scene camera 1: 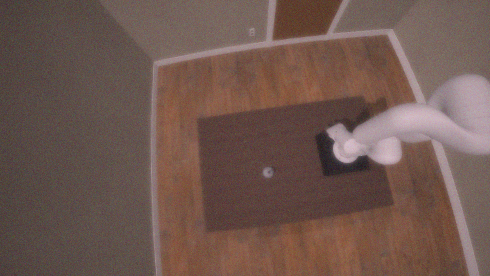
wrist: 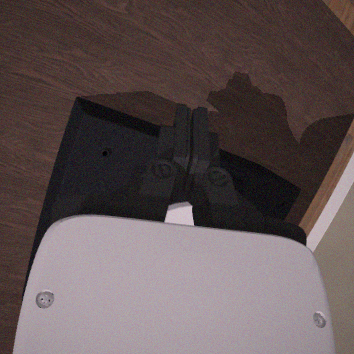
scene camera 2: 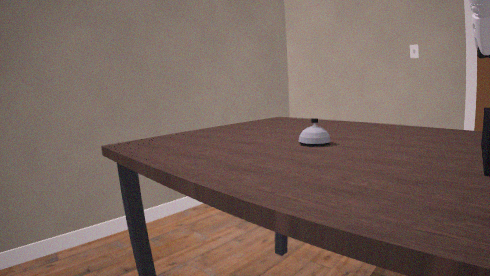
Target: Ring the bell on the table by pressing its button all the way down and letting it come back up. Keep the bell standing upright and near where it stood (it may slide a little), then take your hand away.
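Observation:
The bell, a pale dome with a dark base and a black button on top, stands upright on the dark brown table. In scene camera 2 its button is up, with nothing touching it. My gripper is shut, its black fingertips together and nothing between them. It hangs above the black base at the table's right part, well to the right of the bell in scene camera 1. The bell does not show in the wrist view.
A black box-like base stands on the table below my gripper. The white arm reaches in from the right. Shadows of the arm fall on the table beside the black base in the wrist view.

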